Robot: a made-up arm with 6 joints.
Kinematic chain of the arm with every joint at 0, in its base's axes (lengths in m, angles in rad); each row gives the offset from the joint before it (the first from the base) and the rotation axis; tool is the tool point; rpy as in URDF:
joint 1: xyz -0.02 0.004 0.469 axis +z
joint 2: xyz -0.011 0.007 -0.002 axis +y
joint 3: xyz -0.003 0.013 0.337 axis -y
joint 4: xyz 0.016 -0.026 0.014 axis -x
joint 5: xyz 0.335 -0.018 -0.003 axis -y
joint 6: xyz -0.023 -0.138 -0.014 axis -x
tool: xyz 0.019 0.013 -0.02 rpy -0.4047 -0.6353 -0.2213
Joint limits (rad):
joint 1: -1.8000..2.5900
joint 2: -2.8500..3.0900
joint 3: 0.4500..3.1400
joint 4: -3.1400..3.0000
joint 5: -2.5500..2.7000
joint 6: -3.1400..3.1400
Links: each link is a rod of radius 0.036 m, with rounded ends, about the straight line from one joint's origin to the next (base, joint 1, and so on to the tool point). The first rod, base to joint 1, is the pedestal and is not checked.
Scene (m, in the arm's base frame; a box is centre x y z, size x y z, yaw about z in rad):
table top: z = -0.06
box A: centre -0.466 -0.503 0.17 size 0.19 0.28 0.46 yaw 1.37
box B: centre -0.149 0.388 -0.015 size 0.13 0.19 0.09 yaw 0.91
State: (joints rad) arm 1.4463 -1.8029 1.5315 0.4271 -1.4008 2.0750
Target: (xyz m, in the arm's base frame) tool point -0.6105 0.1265 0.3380
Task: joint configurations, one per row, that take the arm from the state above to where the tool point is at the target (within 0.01 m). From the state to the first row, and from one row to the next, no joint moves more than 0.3 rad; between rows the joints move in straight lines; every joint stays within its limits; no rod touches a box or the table.
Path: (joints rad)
1: 1.2903 -1.5692 1.5607 0.5493 -1.6881 2.1920
2: 1.1342 -1.3356 1.5898 0.6716 -1.9754 2.3091
3: 0.9782 -1.1019 1.6190 0.7938 -2.2627 2.4261
4: 0.8221 -0.8682 1.6482 0.9161 -2.5500 2.5431
5: 0.5804 -0.9319 1.7702 0.9259 -2.3299 2.4222
6: 0.3386 -0.9956 1.8923 0.9356 -2.1098 2.3013
7: 0.0969 -1.0593 2.0143 0.9454 -1.8897 2.1805
8: -0.1449 -1.1231 2.1364 0.9551 -1.6696 2.0596
9: -0.3867 -1.1868 2.2584 0.9649 -1.4495 1.9387

